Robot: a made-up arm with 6 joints.
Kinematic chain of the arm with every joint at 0, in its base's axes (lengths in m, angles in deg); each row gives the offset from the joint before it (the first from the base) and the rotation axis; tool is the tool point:
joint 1: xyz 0 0 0.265 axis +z
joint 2: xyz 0 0 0 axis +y
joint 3: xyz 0 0 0.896 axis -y
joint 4: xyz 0 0 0 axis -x
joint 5: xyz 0.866 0 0 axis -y
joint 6: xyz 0 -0.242 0 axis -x
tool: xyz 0 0 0
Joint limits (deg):
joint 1: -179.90..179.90
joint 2: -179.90..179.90
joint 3: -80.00..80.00
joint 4: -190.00..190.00
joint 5: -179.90..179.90
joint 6: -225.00..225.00
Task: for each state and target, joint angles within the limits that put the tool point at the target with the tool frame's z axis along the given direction. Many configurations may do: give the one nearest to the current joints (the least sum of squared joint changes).
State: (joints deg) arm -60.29 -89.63 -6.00 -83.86 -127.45 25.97
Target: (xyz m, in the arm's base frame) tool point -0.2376 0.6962 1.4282 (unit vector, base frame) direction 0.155 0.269 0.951
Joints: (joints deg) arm -72.75 -72.32 25.67 -85.15 -102.79 5.49
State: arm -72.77 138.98 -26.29 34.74 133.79 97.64
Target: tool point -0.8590 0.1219 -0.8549 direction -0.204 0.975 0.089
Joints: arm -21.56 179.79 5.87 33.29 121.96 129.13
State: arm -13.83 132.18 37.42 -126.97 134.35 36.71
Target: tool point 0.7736 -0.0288 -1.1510 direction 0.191 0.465 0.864
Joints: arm -8.14 125.59 52.98 -109.58 126.61 11.00
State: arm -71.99 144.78 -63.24 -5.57 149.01 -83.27
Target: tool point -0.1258 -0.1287 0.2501 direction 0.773 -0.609 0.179
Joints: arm -45.40 157.24 -79.24 -41.96 152.86 -31.27
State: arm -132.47 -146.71 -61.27 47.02 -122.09 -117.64
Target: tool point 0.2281 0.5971 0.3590 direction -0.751 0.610 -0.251
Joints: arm -133.01 -148.45 -48.50 -6.32 -108.09 -105.80
